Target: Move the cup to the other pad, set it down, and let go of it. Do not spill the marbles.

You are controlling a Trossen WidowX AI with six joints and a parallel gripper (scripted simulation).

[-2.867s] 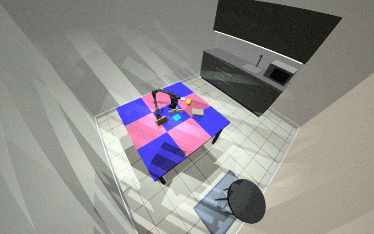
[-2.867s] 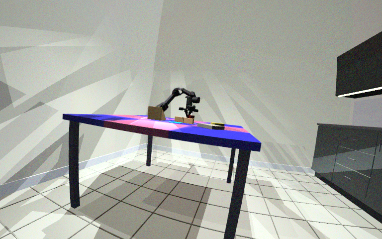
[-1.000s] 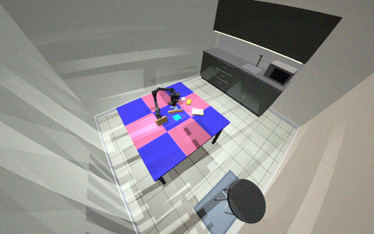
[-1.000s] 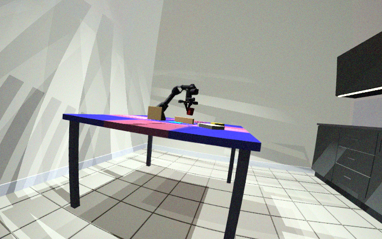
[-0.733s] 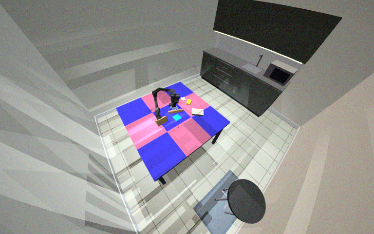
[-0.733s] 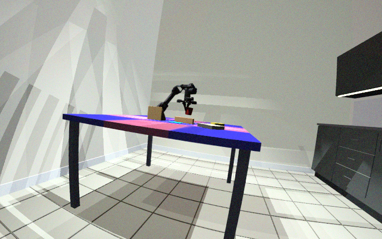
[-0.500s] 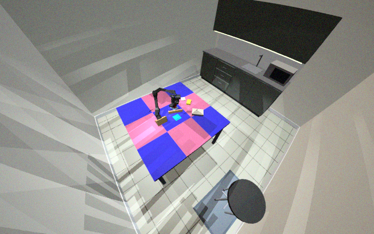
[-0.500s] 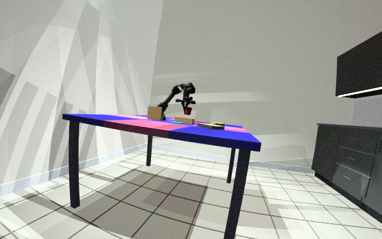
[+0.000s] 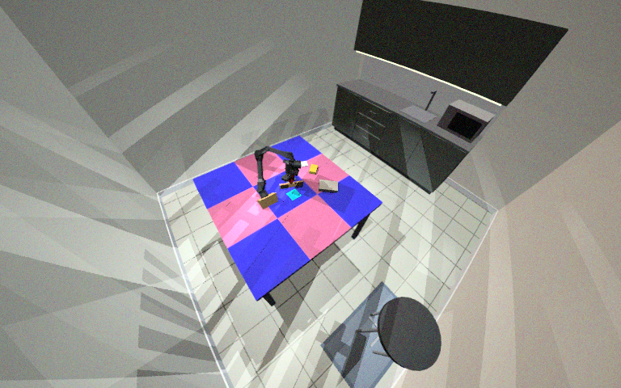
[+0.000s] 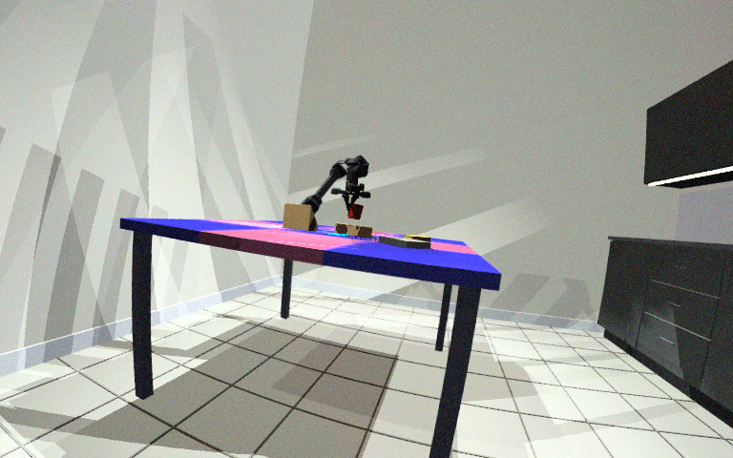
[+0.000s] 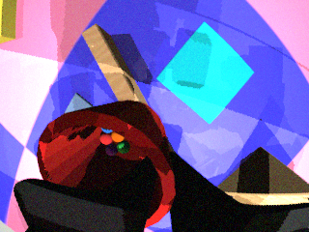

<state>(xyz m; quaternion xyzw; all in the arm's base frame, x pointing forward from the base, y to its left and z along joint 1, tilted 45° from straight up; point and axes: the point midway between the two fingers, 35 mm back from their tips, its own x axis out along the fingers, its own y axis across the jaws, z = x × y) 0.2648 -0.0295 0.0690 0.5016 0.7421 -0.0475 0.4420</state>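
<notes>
My gripper tip is now 12 cm above the cyan pad and 9 cm to the left of it. Round my gripper tip: red cup: 2 cm to the left, 2 cm ahead; then long wooden bar: 10 cm below, 2 cm ahead, 1 cm to the left; then pale blue pad: 12 cm below, 11 cm to the left, 5 cm ahead.
</notes>
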